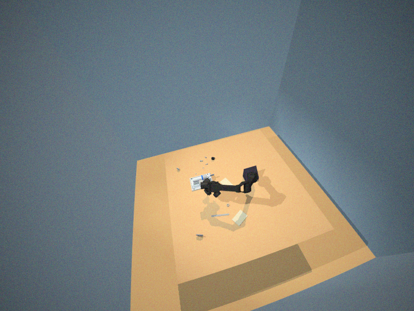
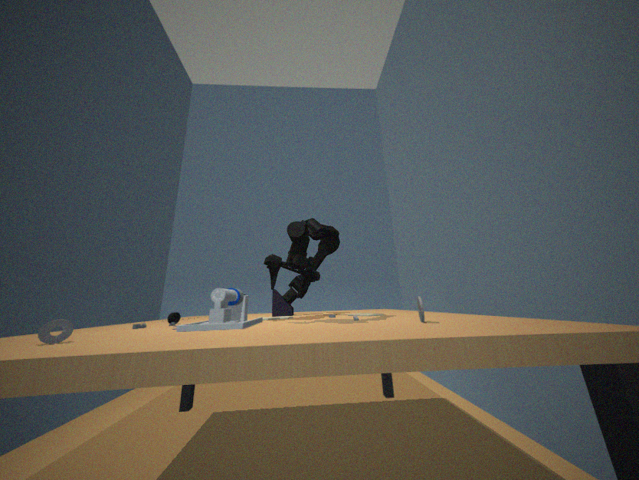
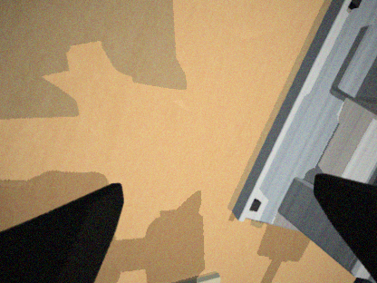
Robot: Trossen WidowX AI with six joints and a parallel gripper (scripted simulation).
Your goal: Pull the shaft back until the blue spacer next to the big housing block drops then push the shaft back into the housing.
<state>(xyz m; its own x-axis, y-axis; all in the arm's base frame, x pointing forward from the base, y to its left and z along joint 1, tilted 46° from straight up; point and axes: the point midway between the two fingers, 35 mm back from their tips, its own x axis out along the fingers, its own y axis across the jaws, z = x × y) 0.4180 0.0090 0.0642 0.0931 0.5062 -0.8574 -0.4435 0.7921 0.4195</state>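
My gripper tip is 15 cm to the left of the shaft. Round my gripper tip: grey rod 23 cm to the left, 8 cm below, 2 cm behind; blue spacer 15 cm to the right, 5 cm ahead, 1 cm below; baseplate 15 cm to the right, 7 cm ahead, 4 cm below.
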